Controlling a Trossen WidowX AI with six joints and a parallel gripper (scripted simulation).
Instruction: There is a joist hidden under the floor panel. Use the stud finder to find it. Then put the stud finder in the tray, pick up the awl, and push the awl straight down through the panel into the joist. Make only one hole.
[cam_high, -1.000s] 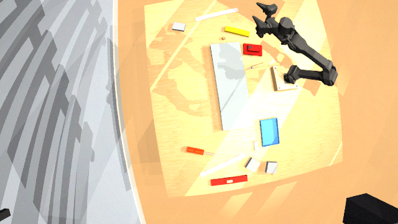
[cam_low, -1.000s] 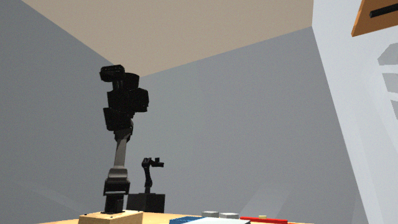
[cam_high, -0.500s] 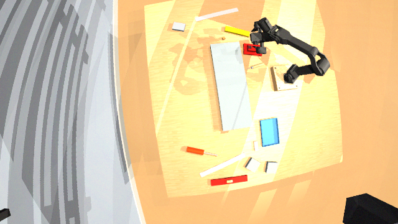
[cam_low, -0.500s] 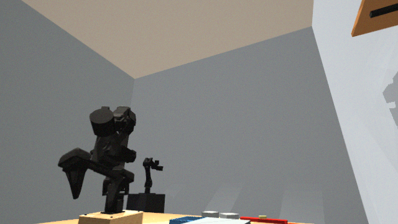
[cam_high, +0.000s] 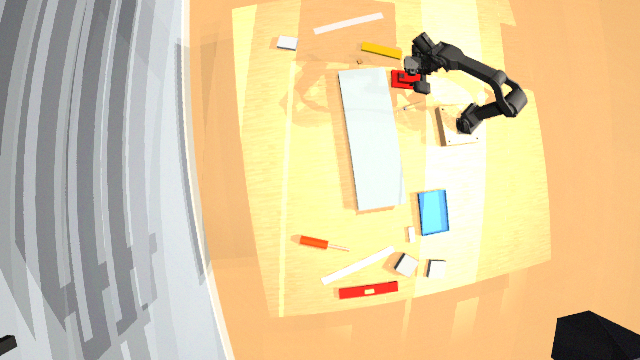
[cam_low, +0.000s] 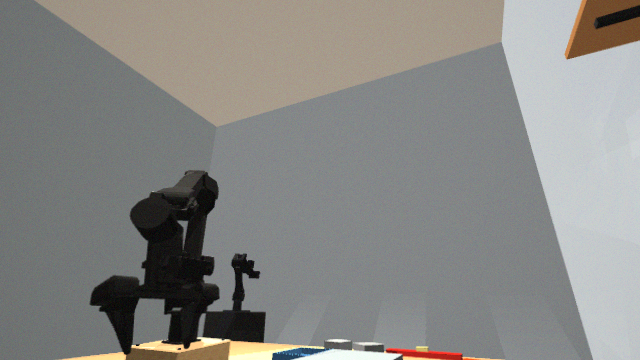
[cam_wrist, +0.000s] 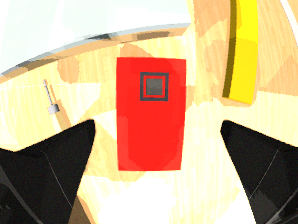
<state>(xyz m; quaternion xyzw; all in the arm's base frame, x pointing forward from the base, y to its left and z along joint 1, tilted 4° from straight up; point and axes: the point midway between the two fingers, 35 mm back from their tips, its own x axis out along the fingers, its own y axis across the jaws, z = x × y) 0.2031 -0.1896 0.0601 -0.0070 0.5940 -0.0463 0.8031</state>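
Now: the red stud finder 30 mm below my gripper tip and 10 mm ahead of it. Also, from my gripper tip: thin awl: 120 mm to the left, 70 mm below; then yellow bar: 120 mm to the right, 90 mm ahead, 70 mm below; then small grey block: 460 mm ahead, 160 mm to the right, 60 mm below.
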